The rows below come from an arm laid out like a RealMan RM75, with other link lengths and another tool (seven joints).
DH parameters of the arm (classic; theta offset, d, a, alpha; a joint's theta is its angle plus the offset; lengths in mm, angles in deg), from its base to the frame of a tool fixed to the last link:
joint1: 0 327.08 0 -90
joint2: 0 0 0 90
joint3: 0 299.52 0 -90
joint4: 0 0 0 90
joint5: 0 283.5 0 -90
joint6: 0 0 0 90
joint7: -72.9 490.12 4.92 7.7
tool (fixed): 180 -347.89 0 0
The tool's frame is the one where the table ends.
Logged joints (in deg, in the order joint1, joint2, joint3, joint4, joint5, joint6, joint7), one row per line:
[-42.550 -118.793 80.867 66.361 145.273 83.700 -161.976]
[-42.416 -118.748 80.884 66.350 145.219 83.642 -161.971]
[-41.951 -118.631 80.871 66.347 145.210 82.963 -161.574]
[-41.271 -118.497 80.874 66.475 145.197 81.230 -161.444]
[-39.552 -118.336 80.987 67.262 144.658 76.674 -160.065]
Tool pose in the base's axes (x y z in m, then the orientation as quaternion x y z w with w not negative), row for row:
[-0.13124 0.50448 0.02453 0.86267 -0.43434 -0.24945 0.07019]
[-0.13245 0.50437 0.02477 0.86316 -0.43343 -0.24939 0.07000]
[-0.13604 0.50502 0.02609 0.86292 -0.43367 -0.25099 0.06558]
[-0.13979 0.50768 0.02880 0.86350 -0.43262 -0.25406 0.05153]
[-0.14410 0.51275 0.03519 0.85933 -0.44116 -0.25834 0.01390]
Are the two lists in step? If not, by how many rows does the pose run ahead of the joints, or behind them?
They are in step.
